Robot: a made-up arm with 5 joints.
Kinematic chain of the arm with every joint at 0, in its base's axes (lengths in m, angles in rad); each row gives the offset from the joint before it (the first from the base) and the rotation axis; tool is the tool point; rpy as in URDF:
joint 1: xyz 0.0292 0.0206 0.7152 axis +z
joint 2: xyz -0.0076 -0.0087 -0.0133 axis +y
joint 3: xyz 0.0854 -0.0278 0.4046 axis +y
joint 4: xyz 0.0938 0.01 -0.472 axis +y
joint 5: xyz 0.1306 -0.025 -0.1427 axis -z
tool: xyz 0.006 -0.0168 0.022 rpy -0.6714 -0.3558 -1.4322
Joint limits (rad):
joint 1: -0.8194..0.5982
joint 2: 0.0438..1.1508
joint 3: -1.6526..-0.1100
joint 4: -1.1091..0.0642
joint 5: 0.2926..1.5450
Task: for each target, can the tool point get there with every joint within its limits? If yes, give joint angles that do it. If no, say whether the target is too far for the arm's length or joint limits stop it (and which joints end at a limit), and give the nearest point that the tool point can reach.
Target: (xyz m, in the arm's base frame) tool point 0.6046 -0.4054 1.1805
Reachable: yes | joints -0.5428 0.1290 -1.4029 -0.4190 0.7888
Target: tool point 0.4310 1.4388 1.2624
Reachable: no: too far | nearest point 0.7473 0.4399 1.1141 | short by 1.058 m
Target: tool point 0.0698 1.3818 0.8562
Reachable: no: too far | nearest point 0.7230 0.4233 0.8562 | short by 1.160 m
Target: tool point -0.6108 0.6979 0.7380
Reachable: no: joint limits stop it (at a limit: joint 1, joint 2, joint 3, joint 4, joint 5) | nearest point -0.0267 -0.0045 0.3133 | short by 1.007 m
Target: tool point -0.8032 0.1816 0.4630
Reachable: no: joint limits stop it (at a limit: joint 1, joint 2, joint 3, joint 4) | nearest point -0.0299 -0.0100 0.3098 | short by 0.811 m
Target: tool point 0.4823 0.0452 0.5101
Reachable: yes | joints 0.2023 0.4943 -0.3397 -0.7797 0.8683
